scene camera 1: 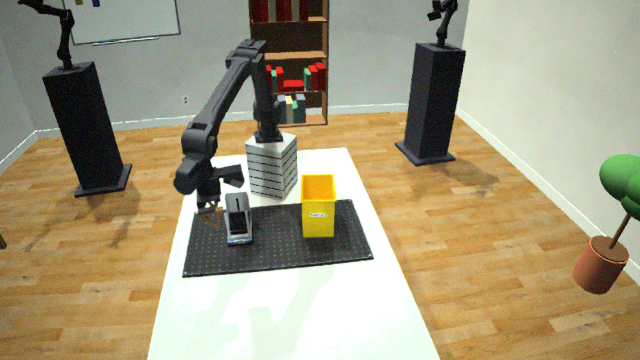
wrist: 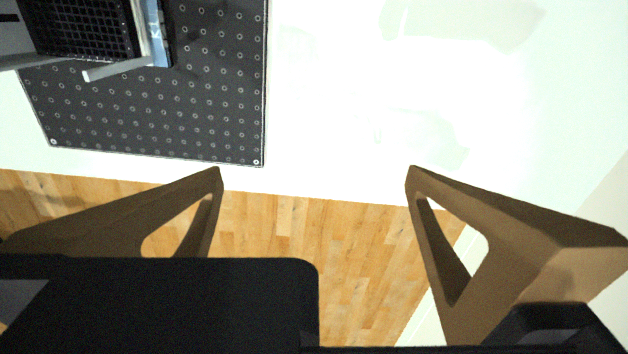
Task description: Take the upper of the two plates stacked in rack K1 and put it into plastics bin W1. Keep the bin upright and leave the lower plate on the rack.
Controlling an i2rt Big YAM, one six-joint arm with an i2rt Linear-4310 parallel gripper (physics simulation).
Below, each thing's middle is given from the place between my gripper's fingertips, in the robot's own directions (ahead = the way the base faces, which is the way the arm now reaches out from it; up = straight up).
I see the yellow bin W1 (scene camera 1: 318,196) 38 cm to the left of my hand, 25 cm behind it and 21 cm below it.
